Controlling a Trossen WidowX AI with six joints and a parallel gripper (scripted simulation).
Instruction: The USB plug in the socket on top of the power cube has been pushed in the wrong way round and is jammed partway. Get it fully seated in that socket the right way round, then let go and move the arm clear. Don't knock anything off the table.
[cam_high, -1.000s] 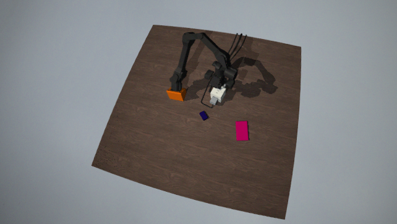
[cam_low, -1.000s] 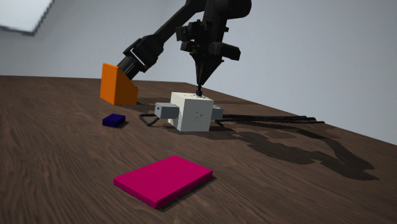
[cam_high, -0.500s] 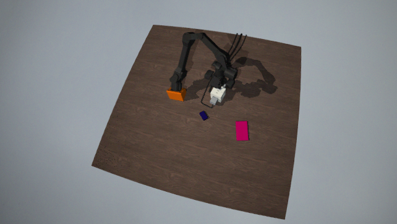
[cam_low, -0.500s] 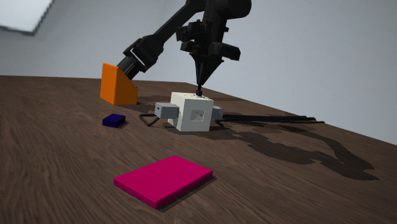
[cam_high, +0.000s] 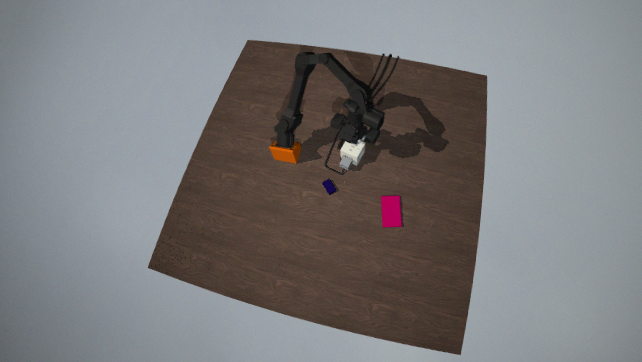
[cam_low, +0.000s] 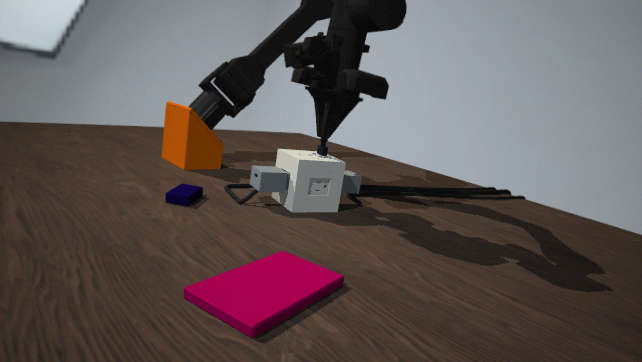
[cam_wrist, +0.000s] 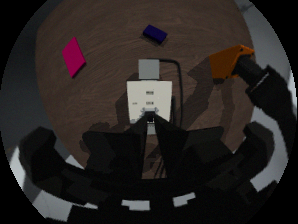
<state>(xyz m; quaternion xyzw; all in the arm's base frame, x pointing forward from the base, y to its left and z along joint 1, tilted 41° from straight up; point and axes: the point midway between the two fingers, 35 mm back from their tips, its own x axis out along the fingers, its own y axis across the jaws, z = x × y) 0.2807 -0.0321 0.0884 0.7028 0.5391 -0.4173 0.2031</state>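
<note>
The black usb plug is 1 cm below my gripper tip. The rest, counted from my gripper tip: dark blue block 9 cm behind, 17 cm to the right, 10 cm below; flat magenta slab 17 cm ahead, 25 cm to the right, 10 cm below.
</note>
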